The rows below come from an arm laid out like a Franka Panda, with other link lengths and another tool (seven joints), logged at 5 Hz.
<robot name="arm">
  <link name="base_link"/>
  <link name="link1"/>
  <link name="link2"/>
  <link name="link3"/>
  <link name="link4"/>
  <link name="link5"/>
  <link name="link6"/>
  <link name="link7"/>
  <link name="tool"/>
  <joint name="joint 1" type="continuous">
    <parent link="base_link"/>
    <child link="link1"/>
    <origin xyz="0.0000 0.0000 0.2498" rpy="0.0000 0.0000 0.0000"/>
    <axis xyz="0 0 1"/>
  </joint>
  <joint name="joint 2" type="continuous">
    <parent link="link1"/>
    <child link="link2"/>
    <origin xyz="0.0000 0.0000 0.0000" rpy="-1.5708 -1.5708 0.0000"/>
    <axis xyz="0 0 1"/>
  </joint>
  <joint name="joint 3" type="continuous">
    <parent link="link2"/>
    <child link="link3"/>
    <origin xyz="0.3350 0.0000 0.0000" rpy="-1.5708 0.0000 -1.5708"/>
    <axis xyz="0 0 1"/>
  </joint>
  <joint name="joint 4" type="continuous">
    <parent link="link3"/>
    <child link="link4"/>
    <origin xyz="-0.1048 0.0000 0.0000" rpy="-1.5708 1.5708 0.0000"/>
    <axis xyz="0 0 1"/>
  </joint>
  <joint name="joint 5" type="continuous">
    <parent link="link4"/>
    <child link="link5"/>
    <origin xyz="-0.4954 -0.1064 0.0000" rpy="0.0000 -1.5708 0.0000"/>
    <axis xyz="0 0 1"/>
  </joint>
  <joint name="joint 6" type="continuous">
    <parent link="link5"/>
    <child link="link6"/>
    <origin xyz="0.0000 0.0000 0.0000" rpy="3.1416 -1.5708 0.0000"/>
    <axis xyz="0 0 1"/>
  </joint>
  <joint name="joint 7" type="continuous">
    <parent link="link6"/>
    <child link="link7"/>
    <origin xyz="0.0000 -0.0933 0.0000" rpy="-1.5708 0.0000 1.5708"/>
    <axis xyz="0 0 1"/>
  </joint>
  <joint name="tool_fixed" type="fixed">
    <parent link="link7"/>
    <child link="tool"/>
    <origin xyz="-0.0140 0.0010 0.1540" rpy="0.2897 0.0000 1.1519"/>
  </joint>
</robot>
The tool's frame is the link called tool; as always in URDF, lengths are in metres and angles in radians. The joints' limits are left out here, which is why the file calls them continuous.
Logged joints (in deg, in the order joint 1, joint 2, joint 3, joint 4, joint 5, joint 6, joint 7), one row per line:
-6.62, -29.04, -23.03, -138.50, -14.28, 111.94, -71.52
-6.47, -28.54, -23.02, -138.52, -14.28, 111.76, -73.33
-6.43, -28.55, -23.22, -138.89, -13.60, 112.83, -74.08
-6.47, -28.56, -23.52, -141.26, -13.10, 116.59, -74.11
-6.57, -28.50, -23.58, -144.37, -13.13, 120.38, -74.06
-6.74, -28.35, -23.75, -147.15, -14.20, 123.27, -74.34
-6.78, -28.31, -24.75, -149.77, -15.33, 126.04, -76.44
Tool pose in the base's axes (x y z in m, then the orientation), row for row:
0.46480, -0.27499, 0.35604, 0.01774, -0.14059, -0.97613, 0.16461
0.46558, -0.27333, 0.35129, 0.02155, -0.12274, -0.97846, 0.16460
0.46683, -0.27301, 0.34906, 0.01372, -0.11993, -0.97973, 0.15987
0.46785, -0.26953, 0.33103, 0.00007, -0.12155, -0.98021, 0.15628
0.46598, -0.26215, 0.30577, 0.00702, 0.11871, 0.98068, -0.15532
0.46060, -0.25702, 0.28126, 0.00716, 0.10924, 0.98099, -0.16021
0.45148, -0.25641, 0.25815, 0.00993, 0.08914, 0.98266, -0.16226
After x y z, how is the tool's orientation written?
As a quaternion, w x y z.
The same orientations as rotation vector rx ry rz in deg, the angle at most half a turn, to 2 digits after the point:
-25.02, -173.75, 29.30
-21.80, -173.75, 29.23
-21.40, -174.83, 28.53
-21.88, -176.43, 28.13
21.27, 175.74, -27.83
19.57, 175.78, -28.71
15.94, 175.77, -29.02

